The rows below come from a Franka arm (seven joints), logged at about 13 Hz.
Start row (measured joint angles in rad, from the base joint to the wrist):
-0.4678 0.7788 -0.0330 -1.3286 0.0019 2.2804 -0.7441
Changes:
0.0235 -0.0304 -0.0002 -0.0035 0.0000 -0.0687 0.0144
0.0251 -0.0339 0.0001 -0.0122 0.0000 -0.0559 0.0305
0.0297 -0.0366 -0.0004 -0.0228 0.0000 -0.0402 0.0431
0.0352 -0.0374 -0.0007 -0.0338 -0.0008 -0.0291 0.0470
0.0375 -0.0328 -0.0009 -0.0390 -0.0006 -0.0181 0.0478
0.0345 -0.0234 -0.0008 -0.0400 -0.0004 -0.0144 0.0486
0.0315 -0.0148 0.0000 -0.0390 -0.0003 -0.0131 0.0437
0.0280 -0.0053 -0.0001 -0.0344 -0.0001 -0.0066 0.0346
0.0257 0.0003 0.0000 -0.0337 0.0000 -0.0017 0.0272
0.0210 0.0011 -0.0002 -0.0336 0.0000 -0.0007 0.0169
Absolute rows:
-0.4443 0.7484 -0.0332 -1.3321 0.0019 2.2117 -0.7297
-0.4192 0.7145 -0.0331 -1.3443 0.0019 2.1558 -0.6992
-0.3895 0.6779 -0.0335 -1.3671 0.0019 2.1156 -0.6561
-0.3543 0.6405 -0.0342 -1.4009 0.0011 2.0865 -0.6091
-0.3168 0.6077 -0.0351 -1.4399 0.0005 2.0684 -0.5613
-0.2823 0.5843 -0.0359 -1.4799 0.0001 2.0540 -0.5127
-0.2508 0.5695 -0.0359 -1.5189 -0.0002 2.0409 -0.4690
-0.2228 0.5642 -0.0360 -1.5533 -0.0003 2.0343 -0.4344
-0.1971 0.5645 -0.0360 -1.5870 -0.0003 2.0326 -0.4072
-0.1761 0.5656 -0.0362 -1.6206 -0.0003 2.0319 -0.3903

